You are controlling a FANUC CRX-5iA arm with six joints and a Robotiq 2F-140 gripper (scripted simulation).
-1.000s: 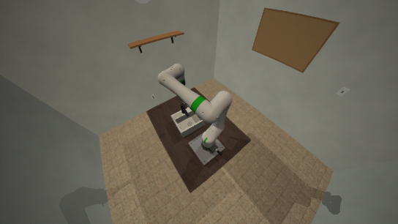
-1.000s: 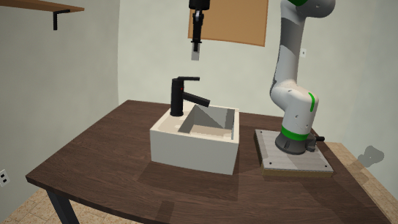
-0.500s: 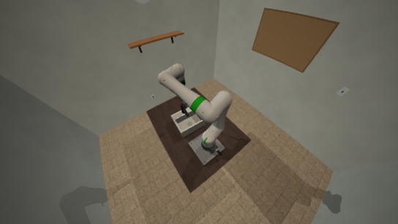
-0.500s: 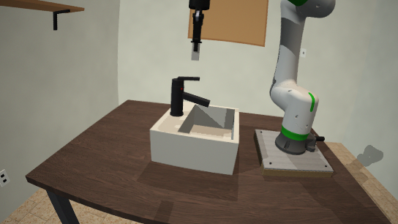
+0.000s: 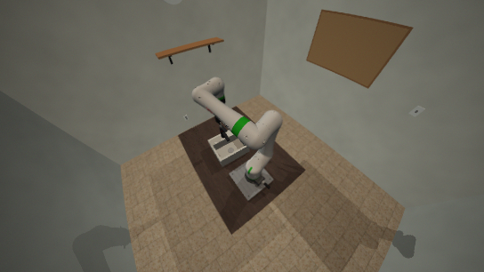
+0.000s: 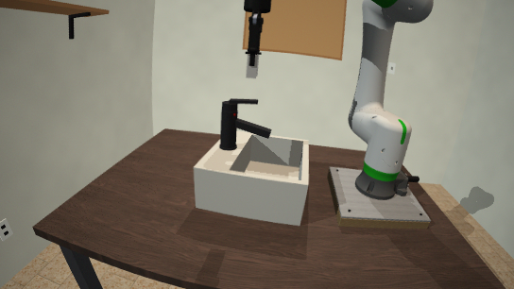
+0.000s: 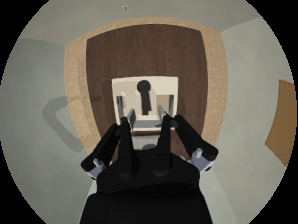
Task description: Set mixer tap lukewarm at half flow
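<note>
The lever lies 10 cm below my hand and 2 cm ahead of it. From my hand the other things lie so: black mixer tap: 15 cm below, 4 cm ahead; white sink basin: 34 cm below, 6 cm behind, 2 cm to the left.
</note>
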